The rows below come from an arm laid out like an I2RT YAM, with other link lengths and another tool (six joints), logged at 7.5 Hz.
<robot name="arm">
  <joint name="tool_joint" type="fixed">
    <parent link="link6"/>
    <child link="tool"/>
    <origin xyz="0.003 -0.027 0.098" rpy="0 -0.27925 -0.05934"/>
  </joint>
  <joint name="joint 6" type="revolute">
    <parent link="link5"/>
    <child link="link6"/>
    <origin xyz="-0.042 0 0.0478" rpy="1.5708 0 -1.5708"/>
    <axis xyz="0 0 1"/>
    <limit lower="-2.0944" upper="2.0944"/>
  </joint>
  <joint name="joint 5" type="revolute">
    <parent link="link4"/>
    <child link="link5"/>
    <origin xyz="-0.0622 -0.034 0.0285" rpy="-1.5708 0 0"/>
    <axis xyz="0 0 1"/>
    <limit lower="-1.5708" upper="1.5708"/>
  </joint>
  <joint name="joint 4" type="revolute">
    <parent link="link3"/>
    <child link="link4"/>
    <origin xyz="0.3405 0.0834 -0.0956" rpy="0 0 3.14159"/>
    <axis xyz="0 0 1"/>
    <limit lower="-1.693" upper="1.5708"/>
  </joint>
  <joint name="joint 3" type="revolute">
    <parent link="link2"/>
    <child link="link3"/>
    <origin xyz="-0.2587 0 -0.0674" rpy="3.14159 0 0"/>
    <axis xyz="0 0 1"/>
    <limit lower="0" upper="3.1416"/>
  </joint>
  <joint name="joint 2" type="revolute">
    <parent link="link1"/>
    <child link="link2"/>
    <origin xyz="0.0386 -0.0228 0.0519" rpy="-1.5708 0 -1.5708"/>
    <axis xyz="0 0 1"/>
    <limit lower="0" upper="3.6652"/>
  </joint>
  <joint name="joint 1" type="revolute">
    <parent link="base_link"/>
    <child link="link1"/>
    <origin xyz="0 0 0.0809" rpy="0 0 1.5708"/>
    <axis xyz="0 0 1"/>
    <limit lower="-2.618" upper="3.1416"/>
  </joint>
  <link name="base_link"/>
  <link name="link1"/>
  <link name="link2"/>
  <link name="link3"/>
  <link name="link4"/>
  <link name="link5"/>
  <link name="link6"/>
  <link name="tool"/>
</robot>
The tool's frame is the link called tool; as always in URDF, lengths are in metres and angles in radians.
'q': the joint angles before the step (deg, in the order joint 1, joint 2, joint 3, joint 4, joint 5, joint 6). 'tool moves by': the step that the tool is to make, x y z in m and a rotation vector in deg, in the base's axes. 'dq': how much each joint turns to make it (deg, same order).
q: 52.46 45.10 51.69 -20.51 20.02 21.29
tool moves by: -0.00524 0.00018 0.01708 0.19 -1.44 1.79
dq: 0.08 -0.19 2.06 -0.73 -1.43 -1.47
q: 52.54 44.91 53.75 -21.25 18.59 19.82
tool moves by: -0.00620 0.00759 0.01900 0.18 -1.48 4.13
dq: 0.00 0.85 2.87 -0.41 -3.83 -1.96
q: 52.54 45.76 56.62 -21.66 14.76 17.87
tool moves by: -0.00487 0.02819 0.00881 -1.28 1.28 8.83
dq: -0.06 4.52 4.73 -1.73 -8.76 -1.57
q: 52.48 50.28 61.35 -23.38 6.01 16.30
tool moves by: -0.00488 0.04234 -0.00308 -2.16 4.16 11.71
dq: 0.08 7.61 6.15 -2.80 -11.76 -0.97
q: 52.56 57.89 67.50 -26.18 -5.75 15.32
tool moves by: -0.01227 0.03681 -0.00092 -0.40 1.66 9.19
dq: 1.84 5.83 4.18 0.15 -7.34 -1.16
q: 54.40 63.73 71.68 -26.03 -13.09 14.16
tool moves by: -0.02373 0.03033 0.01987 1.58 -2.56 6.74
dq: 3.95 4.22 4.90 1.54 -2.30 -2.08
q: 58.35 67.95 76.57 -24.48 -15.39 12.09
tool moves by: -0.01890 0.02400 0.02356 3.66 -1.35 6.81
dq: 2.19 3.79 4.56 2.93 -4.66 -0.46
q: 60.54 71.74 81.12 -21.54 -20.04 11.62
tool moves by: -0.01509 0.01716 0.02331 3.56 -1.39 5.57
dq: 1.46 3.30 4.36 2.63 -4.14 -0.27
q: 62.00 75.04 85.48 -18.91 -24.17 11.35
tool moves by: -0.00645 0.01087 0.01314 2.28 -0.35 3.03
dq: 0.65 2.36 2.79 1.97 -2.45 0.49
